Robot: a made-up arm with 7 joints. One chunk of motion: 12 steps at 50 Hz.
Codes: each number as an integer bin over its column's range. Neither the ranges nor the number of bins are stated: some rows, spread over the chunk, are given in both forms.
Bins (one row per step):
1: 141 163 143 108 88 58
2: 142 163 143 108 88 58
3: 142 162 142 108 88 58
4: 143 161 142 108 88 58
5: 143 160 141 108 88 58
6: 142 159 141 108 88 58
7: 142 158 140 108 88 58
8: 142 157 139 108 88 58
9: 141 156 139 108 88 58
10: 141 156 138 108 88 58
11: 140 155 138 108 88 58
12: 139 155 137 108 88 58
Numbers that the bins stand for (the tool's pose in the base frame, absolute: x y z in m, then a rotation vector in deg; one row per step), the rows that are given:
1: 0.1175 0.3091 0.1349 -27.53 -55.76 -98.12
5: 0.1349 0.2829 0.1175 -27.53 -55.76 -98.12
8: 0.1262 0.2568 0.1001 -27.53 -55.76 -98.12
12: 0.1001 0.2394 0.0827 -27.53 -55.76 -98.12
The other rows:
2: 0.1262 0.3091 0.1349 -27.53 -55.76 -98.12
3: 0.1262 0.3004 0.1262 -27.53 -55.76 -98.12
4: 0.1349 0.2916 0.1262 -27.53 -55.76 -98.12
6: 0.1262 0.2742 0.1175 -27.53 -55.76 -98.12
7: 0.1262 0.2655 0.1088 -27.53 -55.76 -98.12
9: 0.1175 0.2481 0.1001 -27.53 -55.76 -98.12
10: 0.1175 0.2481 0.0914 -27.53 -55.76 -98.12
11: 0.1088 0.2394 0.0914 -27.53 -55.76 -98.12

